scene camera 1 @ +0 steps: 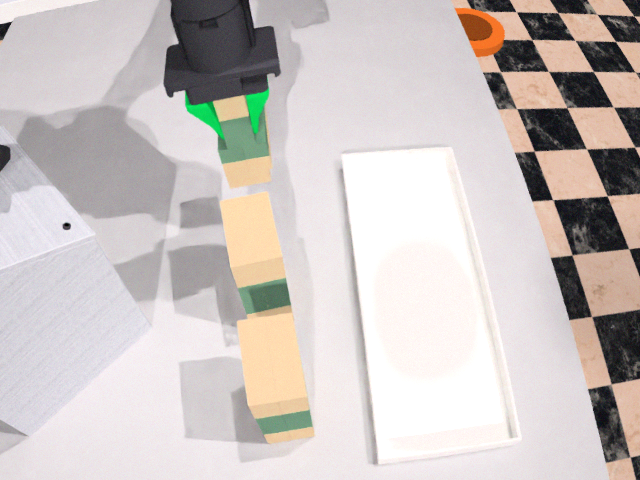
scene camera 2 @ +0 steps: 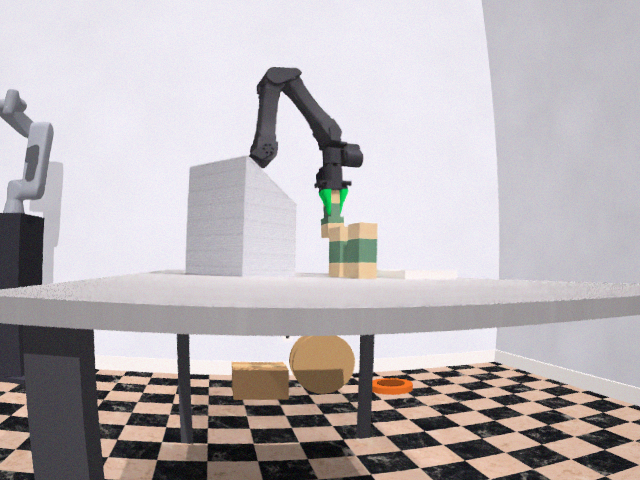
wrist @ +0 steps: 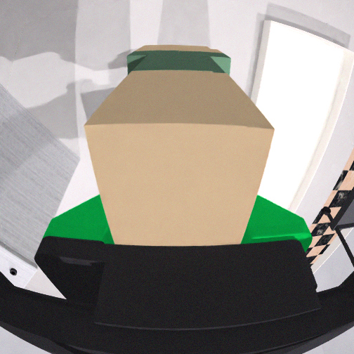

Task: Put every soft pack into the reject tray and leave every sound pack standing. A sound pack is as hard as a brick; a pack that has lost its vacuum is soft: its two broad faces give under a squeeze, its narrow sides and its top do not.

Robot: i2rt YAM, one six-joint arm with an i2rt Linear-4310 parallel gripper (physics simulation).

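Seen in the pictures: gripper, fingertip midpoint: (scene camera 1: 240, 132) (scene camera 2: 334, 214); arm's base at its link origin: (scene camera 2: 242, 185).
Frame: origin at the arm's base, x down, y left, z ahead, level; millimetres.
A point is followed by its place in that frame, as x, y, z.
My gripper (scene camera 1: 238, 134) {62, 137, 268} (scene camera 2: 335, 212) {62, 137, 268} is shut on the far pack (scene camera 1: 248, 147) {70, 124, 277} (scene camera 2: 333, 221) {83, 121, 264} (wrist: 177, 170), tan with a green band, and holds it upright in the air, clear of the table. The pack is narrower between the fingers than lower down, so its broad faces look pressed in. The fingertips are hidden in the wrist view. The middle pack (scene camera 1: 253, 227) {107, 53, 287} (scene camera 2: 337, 253) {181, 23, 267} and the front pack (scene camera 1: 273, 356) {107, -79, 321} (scene camera 2: 364, 250) {176, -122, 319} stand upright on the table, in a row. The white reject tray (scene camera 1: 413, 206) {244, 187, 457} (scene camera 2: 429, 274) {234, -131, 487} (wrist: 302, 100) lies to the right and holds no pack.
A tall grey block (scene camera 1: 72, 320) {130, -51, 109} (scene camera 2: 217, 217) {99, -94, -53} (wrist: 30, 165) stands left of the row. The right table edge runs beyond the tray. An orange ring (scene camera 1: 488, 49) (scene camera 2: 376, 390) lies on the checkered floor, and a brown box (scene camera 2: 260, 382) is under the table.
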